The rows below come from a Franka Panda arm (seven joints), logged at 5 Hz.
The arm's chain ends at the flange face. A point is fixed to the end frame.
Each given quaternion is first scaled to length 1.
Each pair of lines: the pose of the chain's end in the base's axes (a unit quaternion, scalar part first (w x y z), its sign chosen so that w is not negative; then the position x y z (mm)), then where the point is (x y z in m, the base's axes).
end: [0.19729 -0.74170 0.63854 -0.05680 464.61 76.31 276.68]
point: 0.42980 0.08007 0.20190
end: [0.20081 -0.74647 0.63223 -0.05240 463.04 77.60 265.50]
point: 0.42816 0.08136 0.19075
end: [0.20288 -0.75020 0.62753 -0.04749 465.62 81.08 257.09]
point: 0.43045 0.08490 0.18248
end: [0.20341 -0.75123 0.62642 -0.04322 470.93 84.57 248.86]
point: 0.43534 0.08864 0.17447
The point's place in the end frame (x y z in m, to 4 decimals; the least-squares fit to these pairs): 0.0027 0.0591 0.0576
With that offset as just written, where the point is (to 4 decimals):
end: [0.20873 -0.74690 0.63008 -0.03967 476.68 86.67 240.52]
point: 0.4411 0.0921 0.1662
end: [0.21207 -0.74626 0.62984 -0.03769 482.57 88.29 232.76]
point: 0.4471 0.0943 0.1584
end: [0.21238 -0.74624 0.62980 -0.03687 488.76 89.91 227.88]
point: 0.4533 0.0960 0.1536
